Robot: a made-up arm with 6 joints. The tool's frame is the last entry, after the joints.
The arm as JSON. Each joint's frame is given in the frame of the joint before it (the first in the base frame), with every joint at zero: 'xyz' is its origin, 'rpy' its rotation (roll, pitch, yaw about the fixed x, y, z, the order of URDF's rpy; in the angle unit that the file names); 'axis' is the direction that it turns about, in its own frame. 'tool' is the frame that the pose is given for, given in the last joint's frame.
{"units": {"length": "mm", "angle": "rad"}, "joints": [
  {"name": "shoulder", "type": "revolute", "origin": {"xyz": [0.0, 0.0, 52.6], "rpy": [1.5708, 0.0, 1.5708]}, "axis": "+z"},
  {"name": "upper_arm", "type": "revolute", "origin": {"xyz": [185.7, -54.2, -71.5], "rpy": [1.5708, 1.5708, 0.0]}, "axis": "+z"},
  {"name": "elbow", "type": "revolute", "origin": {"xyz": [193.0, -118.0, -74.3], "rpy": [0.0, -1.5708, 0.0]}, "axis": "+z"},
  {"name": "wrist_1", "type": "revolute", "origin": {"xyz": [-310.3, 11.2, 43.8], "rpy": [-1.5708, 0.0, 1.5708]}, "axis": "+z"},
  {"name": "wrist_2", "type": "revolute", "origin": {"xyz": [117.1, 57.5, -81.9], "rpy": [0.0, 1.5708, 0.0]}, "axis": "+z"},
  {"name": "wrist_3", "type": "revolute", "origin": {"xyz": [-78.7, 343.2, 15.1], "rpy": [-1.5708, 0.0, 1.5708]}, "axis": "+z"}
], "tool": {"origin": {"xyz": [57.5, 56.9, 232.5], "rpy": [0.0, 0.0, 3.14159]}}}
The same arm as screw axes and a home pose.
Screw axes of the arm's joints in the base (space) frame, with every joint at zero. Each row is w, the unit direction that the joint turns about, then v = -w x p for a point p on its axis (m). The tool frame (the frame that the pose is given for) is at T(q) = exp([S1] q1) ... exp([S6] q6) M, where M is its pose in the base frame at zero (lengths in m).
S1: w 1 0 0 v 0 0.0526 0
S2: w 0 0 -1 v -0.1857 -0.0715 0
S3: w 1 0 0 v 0 0.0727 -0.0677
S4: w 0 0 1 v 0.0789 0.2207 0
S5: w 0 1 0 v -0.3011 0 -0.2782
S6: w 0 0 1 v 0.2111 0.6214 0
M =
1 -0.000005 0 -0.6789
0.000005 1 0 0.1542
0 0 1 0.6123
0 0 0 1

